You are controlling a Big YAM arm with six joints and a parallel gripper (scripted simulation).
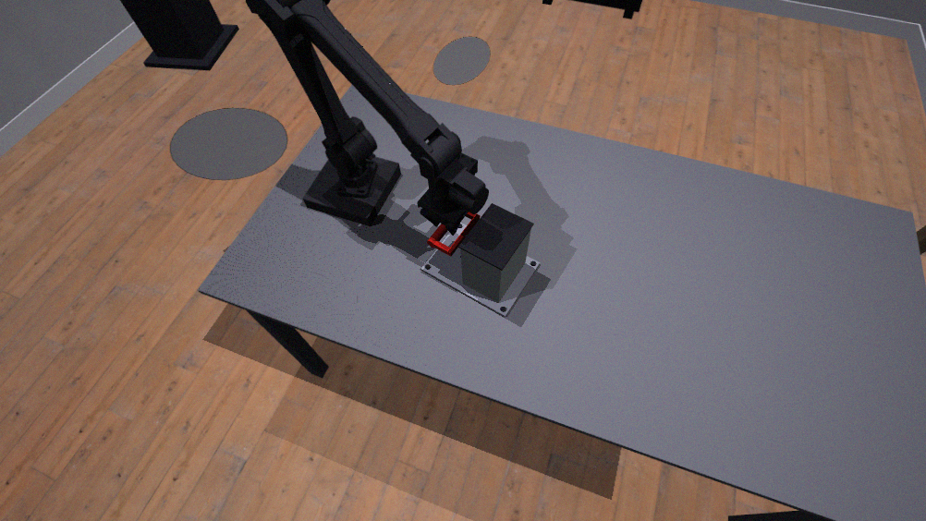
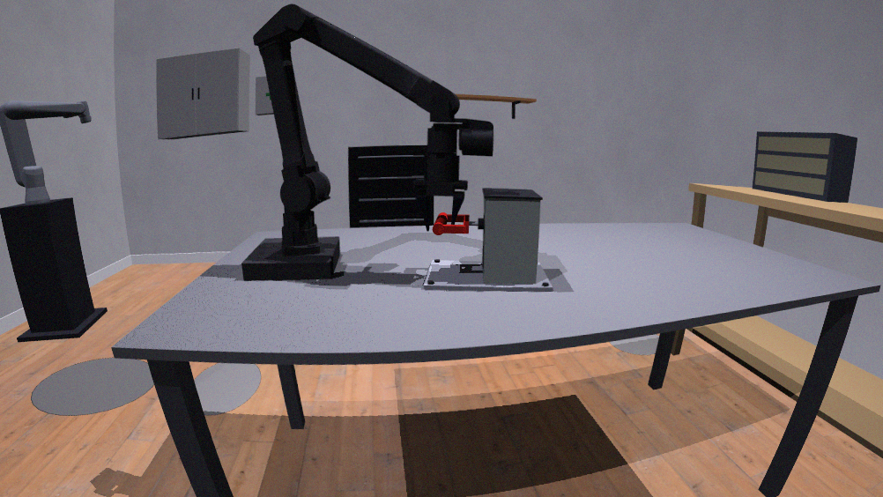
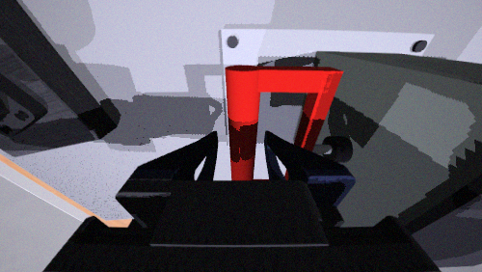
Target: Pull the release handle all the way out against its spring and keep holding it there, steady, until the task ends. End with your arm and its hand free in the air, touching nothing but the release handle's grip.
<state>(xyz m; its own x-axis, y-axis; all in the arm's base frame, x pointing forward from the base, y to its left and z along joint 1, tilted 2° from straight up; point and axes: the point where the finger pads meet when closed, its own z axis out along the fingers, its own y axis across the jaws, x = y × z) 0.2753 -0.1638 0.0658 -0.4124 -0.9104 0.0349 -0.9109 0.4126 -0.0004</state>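
Now: hand 9 cm short of the bolted base plate, 9 cm above it and 4 cm to the left of it.
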